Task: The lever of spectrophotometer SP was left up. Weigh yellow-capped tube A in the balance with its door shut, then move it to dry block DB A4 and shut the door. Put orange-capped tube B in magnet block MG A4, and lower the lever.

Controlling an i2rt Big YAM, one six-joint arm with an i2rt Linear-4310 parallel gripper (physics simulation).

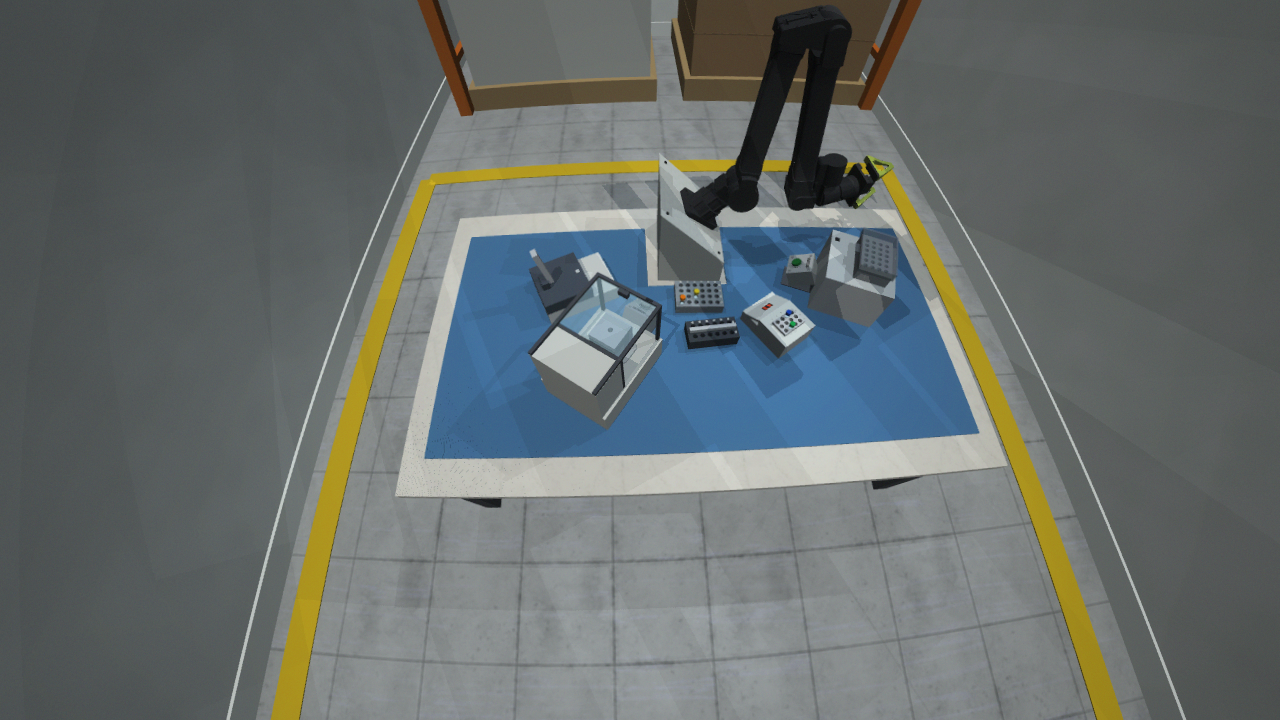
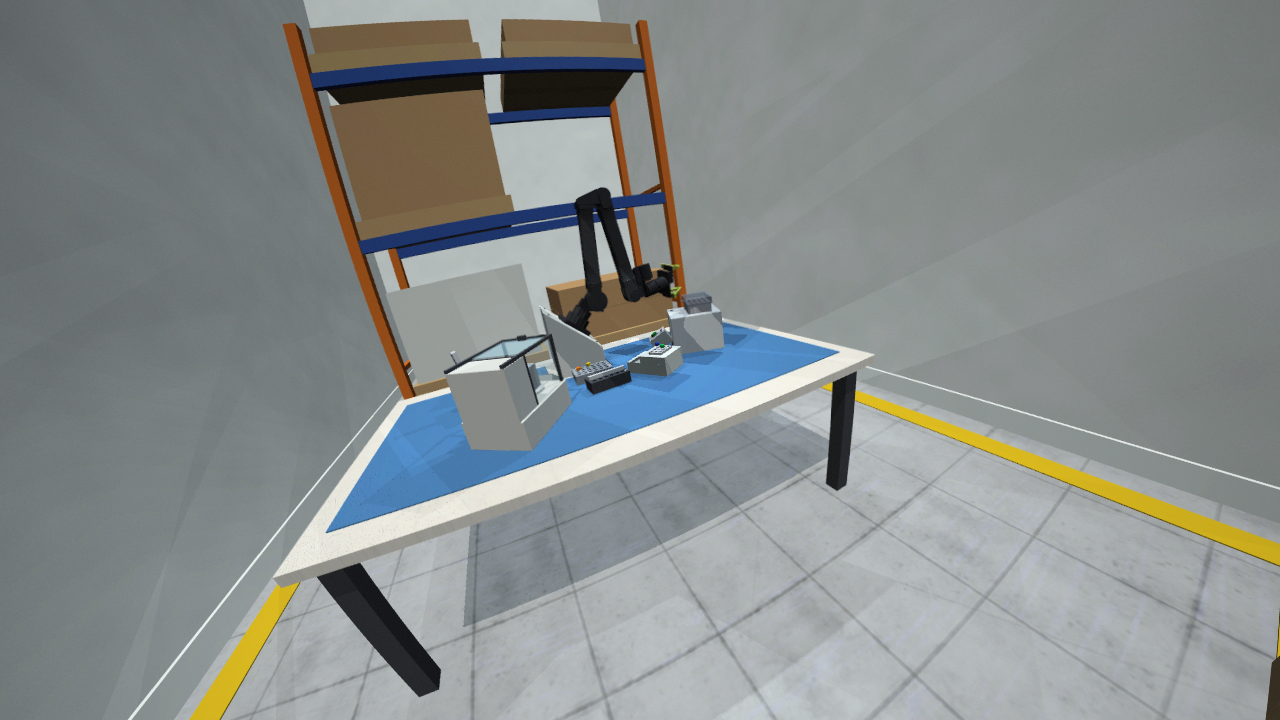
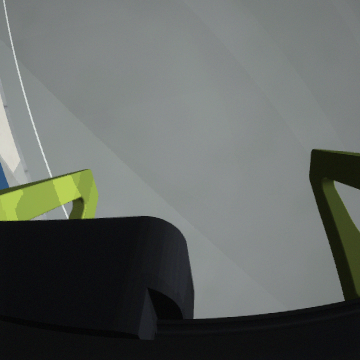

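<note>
My gripper (image 1: 879,183) (image 2: 673,279) (image 3: 200,172) is open and empty, high beyond the table's back right. Yellow-capped tube A (image 1: 696,291) and orange-capped tube B (image 1: 682,297) stand in the grey rack (image 1: 699,308) (image 2: 592,370). A black block with a pale strip (image 1: 711,332) (image 2: 608,380), seemingly the magnet block, is in front. The balance (image 1: 572,360) (image 2: 487,407) stands left; its right side looks open, the door state unclear. Behind it, the dark spectrophotometer (image 1: 562,288) has a raised pale lever (image 1: 539,265). A white unit with red display (image 1: 777,323) (image 2: 656,361) holds blue and green caps; the dry block's identity is unclear.
A big white housing (image 1: 850,295) (image 2: 707,333) bearing a grey holed block (image 1: 878,254) (image 2: 697,302) stands at the right. Beside it is a small box with a green button (image 1: 796,263). The arm's slanted white mount (image 1: 684,246) rises behind the rack.
</note>
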